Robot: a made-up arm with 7 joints.
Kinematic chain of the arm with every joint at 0, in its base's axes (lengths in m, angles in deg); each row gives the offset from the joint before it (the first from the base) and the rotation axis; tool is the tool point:
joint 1: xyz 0 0 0 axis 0 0.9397 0.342
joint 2: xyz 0 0 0 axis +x
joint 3: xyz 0 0 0 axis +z
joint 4: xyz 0.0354 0 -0.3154 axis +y
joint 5: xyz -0.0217 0 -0.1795 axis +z
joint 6: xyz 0 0 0 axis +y
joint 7: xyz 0 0 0 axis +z
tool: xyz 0 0 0
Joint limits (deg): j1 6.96..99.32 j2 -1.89..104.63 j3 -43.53..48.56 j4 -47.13..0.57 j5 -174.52..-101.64 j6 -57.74..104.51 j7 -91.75..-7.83
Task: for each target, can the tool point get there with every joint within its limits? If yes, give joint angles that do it. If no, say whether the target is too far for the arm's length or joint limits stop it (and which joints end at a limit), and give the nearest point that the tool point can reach.
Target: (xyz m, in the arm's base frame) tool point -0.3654 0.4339 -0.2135
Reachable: no: too far | nearest point -0.3003 0.3566 -0.1755 | short by 0.108 m
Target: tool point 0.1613 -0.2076 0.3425
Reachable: no: joint limits stop it (at a limit: joint 1, joint 2, joint 3, joint 4) | nearest point 0.1086 0.4143 0.2130 | short by 0.637 m
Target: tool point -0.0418 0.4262 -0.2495
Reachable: yes | joints 20.07 62.15 -9.74 -25.32 -139.15 71.08 -53.57
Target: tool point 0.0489 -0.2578 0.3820
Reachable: no: joint limits stop it (at a limit: joint 1, joint 2, joint 3, joint 4) | nearest point -0.4513 -0.2028 -0.0043 | short by 0.634 m
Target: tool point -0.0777 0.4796 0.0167
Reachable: yes | joints 66.70 84.27 37.52 -39.56 -108.08 59.93 -55.00
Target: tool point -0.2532 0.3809 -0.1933
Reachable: yes | joints 49.96 51.86 27.53 -23.03 -129.49 80.71 -57.52
